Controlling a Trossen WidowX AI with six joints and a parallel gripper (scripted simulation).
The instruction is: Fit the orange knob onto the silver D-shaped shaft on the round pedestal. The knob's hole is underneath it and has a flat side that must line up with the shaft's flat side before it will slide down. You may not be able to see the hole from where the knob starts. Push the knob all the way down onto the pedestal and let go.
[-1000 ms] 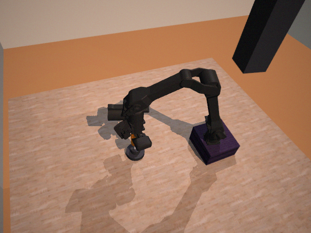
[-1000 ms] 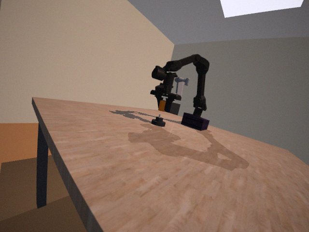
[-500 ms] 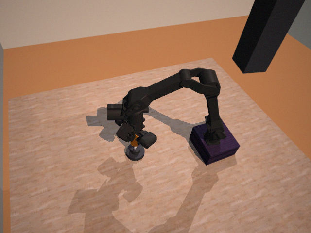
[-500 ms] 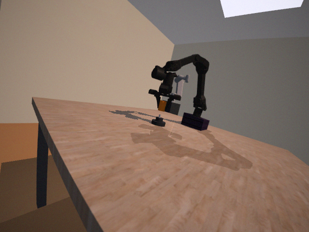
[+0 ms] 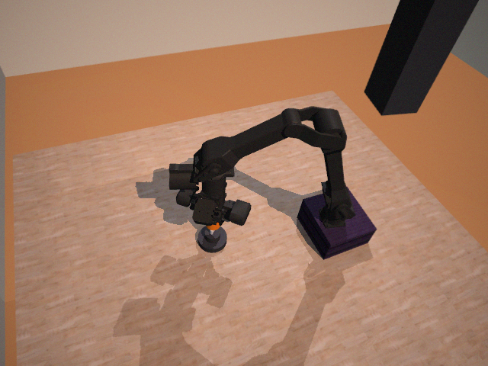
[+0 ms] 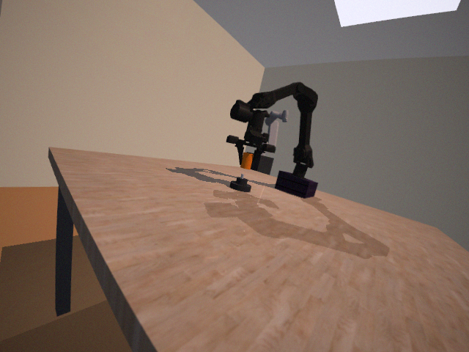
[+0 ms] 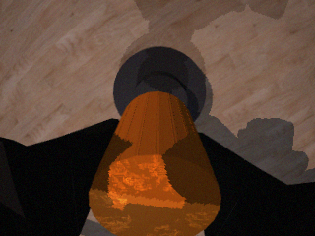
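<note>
Right now my gripper tip is 60 mm above the round pedestal. Round my gripper tip: orange knob 30 mm above.
</note>
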